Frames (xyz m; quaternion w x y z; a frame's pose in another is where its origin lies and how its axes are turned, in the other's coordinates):
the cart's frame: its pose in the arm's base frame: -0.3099 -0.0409 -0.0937 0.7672 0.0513 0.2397 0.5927
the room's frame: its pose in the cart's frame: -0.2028 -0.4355 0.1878 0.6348 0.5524 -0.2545 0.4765
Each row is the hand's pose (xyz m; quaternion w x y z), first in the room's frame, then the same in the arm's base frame.
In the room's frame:
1: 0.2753 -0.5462 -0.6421 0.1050 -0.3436 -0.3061 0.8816
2: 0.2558 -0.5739 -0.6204 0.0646 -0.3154 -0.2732 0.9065
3: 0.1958 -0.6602 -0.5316 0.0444 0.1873 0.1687 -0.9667
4: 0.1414 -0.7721 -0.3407 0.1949 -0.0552 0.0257 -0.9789
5: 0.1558 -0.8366 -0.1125 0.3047 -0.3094 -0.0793 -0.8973
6: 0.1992 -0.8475 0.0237 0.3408 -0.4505 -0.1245 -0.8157
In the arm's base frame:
1: -0.5207 0.2939 -0.0645 0.1734 -0.4059 0.8863 -0.1403
2: -0.5049 0.3012 -0.1008 0.2267 -0.3703 0.8901 -0.1385
3: -0.4347 0.3238 -0.2170 0.4081 -0.2754 0.8607 -0.1299
4: -0.2656 0.3660 -0.3637 0.6632 -0.1422 0.7301 -0.0831
5: -0.0448 0.4166 -0.4353 0.8512 -0.0395 0.5232 -0.0080
6: 0.0949 0.4489 -0.4344 0.9247 0.0012 0.3789 0.0370

